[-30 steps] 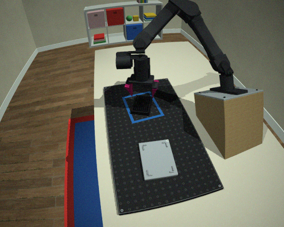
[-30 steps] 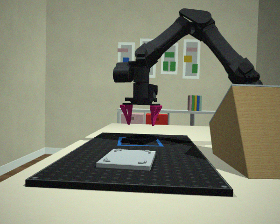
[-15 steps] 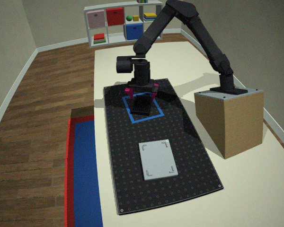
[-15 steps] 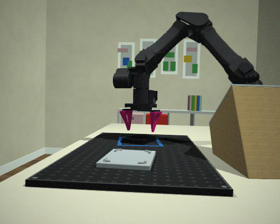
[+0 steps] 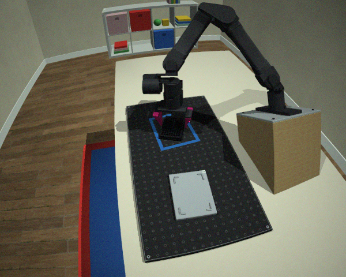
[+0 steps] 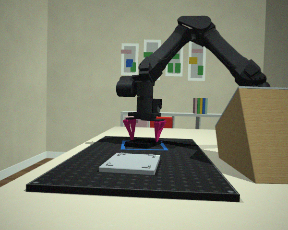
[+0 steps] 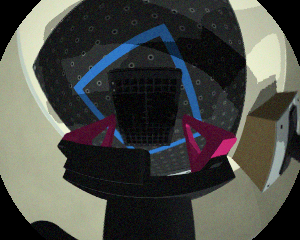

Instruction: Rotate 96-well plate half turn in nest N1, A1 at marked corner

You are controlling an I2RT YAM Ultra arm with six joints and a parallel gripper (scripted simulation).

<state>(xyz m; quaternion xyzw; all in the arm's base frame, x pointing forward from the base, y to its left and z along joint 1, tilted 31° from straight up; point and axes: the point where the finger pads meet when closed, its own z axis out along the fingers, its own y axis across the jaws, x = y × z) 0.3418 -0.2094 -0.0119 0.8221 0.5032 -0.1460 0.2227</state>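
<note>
My gripper is now 20 mm above the black 96-well plate. Also, from my hand: grey plate nest N1: 310 mm to the left, 40 mm ahead, 20 mm below.
</note>
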